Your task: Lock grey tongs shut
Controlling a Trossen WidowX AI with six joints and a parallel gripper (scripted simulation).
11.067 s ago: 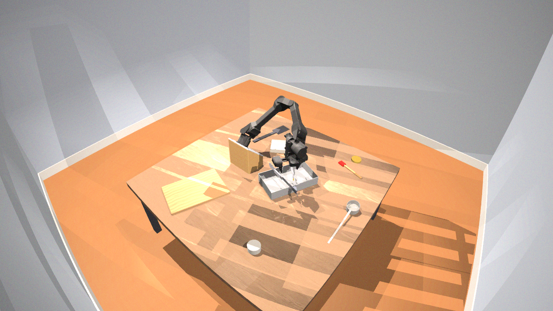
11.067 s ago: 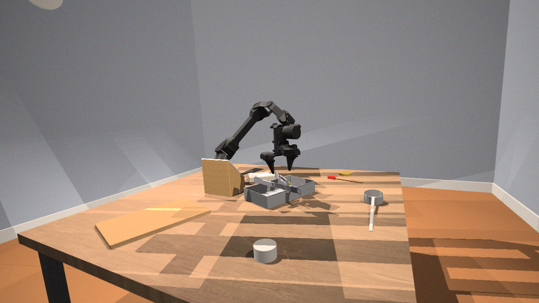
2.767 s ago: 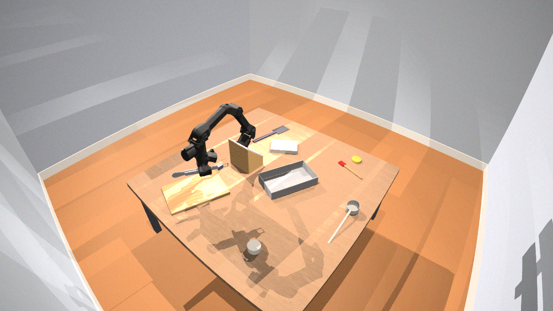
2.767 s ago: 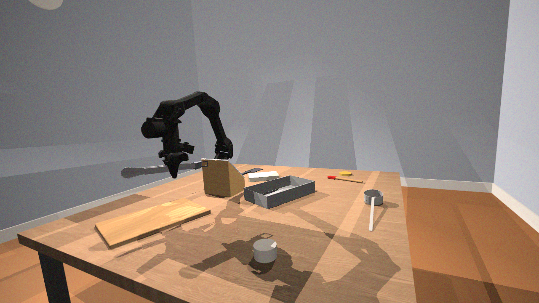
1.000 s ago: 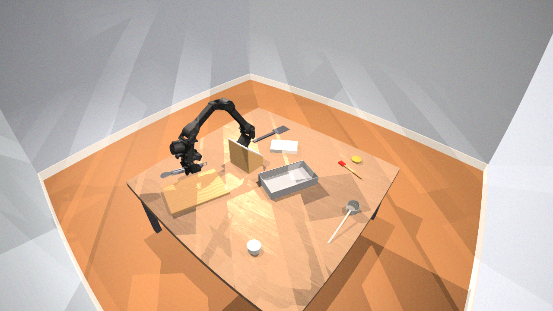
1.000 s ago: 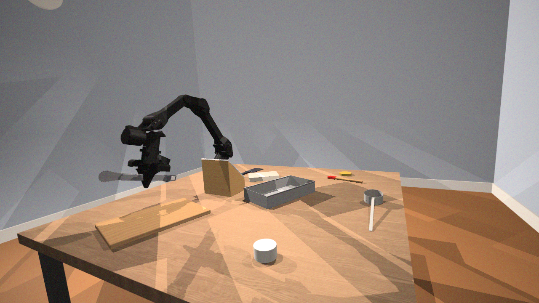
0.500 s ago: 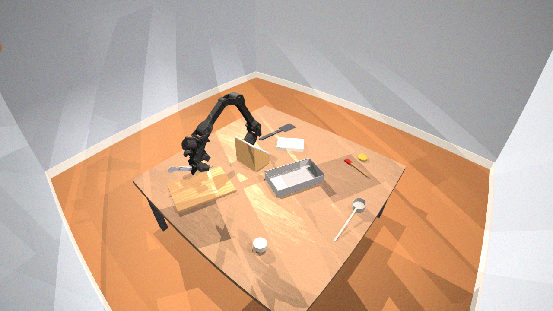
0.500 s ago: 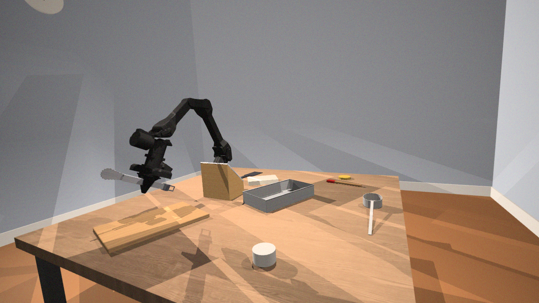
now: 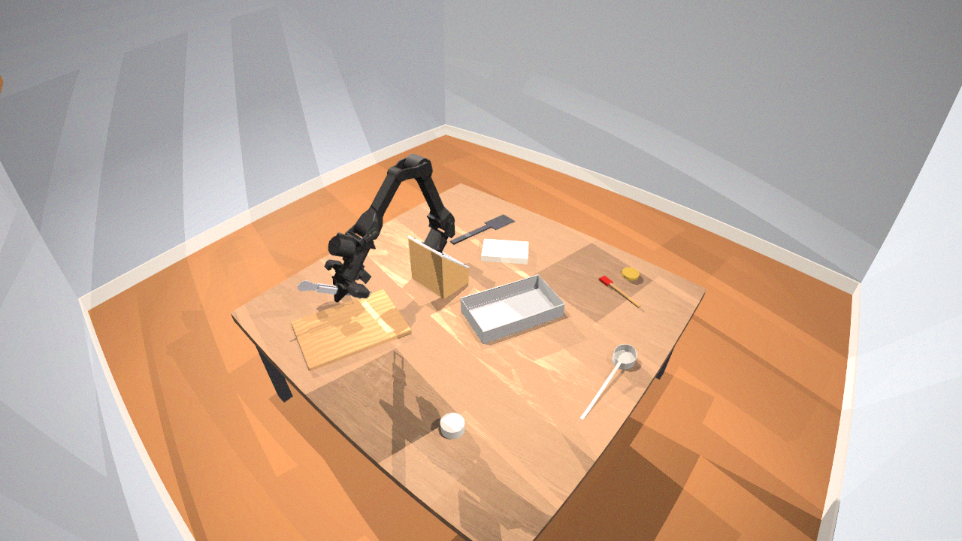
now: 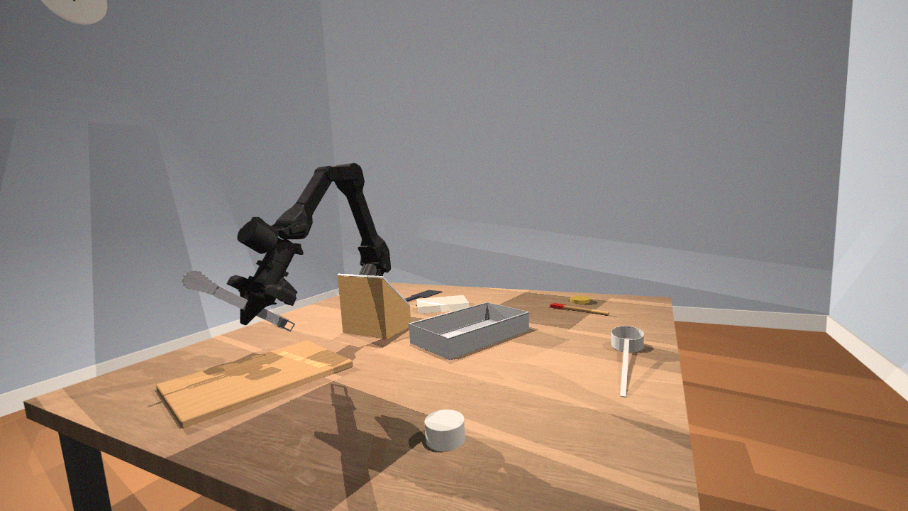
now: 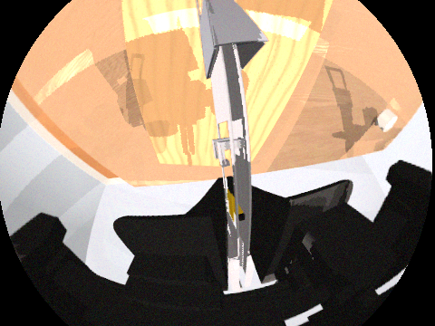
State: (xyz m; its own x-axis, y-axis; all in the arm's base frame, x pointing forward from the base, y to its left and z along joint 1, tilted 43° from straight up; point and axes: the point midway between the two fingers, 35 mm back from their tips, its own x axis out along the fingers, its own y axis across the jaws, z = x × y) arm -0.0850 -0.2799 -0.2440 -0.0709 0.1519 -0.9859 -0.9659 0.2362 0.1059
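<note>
The wooden board lies 2 cm to the left of my gripper tip and 13 cm below it. The rest, counted from my gripper tip: grey roasting tin (42 cm ahead, 39 cm to the left, 11 cm below); white block (23 cm ahead, 68 cm to the left, 12 cm below); dark spatula (6 cm ahead, 80 cm to the left, 13 cm below).
</note>
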